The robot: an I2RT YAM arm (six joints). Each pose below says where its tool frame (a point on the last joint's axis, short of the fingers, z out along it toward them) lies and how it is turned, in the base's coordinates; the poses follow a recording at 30 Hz.
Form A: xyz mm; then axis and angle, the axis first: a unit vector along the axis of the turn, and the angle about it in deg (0 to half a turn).
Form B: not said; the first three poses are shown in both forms.
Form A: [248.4, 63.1, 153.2, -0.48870, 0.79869, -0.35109, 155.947]
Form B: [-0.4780, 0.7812, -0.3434, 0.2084, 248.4, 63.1, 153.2]
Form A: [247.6, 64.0, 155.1, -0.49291, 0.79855, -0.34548, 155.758]
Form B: [-0.4819, 0.7807, -0.3378, 0.2100, 247.6, 64.0, 155.1]
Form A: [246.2, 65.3, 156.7, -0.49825, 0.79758, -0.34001, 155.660]
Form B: [-0.4871, 0.7797, -0.3324, 0.2108, 246.2, 65.3, 156.7]
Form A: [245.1, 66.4, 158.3, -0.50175, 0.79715, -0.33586, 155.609]
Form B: [-0.4904, 0.7792, -0.3283, 0.2112, 245.1, 66.4, 158.3]
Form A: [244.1, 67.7, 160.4, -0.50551, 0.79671, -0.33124, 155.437]
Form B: [-0.4939, 0.7785, -0.3237, 0.2127, 244.1, 67.7, 160.4]
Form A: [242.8, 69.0, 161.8, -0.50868, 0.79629, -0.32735, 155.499]
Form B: [-0.4971, 0.7782, -0.3199, 0.2122, 242.8, 69.0, 161.8]
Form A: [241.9, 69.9, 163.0, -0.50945, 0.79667, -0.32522, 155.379]
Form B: [-0.4977, 0.7784, -0.3177, 0.2132, 241.9, 69.9, 163.0]
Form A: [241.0, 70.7, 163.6, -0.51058, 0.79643, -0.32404, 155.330]
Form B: [-0.4988, 0.7780, -0.3166, 0.2136, 241.0, 70.7, 163.6]
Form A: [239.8, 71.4, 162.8, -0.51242, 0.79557, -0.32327, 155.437]
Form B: [-0.5007, 0.7774, -0.3159, 0.2127, 239.8, 71.4, 162.8]
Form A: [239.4, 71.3, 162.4, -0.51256, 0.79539, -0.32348, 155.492]
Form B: [-0.5009, 0.7773, -0.3161, 0.2122, 239.4, 71.3, 162.4]
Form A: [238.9, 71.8, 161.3, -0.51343, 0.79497, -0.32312, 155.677]
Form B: [-0.5019, 0.7771, -0.3159, 0.2107, 238.9, 71.8, 161.3]
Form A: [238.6, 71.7, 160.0, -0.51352, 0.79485, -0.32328, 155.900]
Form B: [-0.5022, 0.7773, -0.3162, 0.2088, 238.6, 71.7, 160.0]
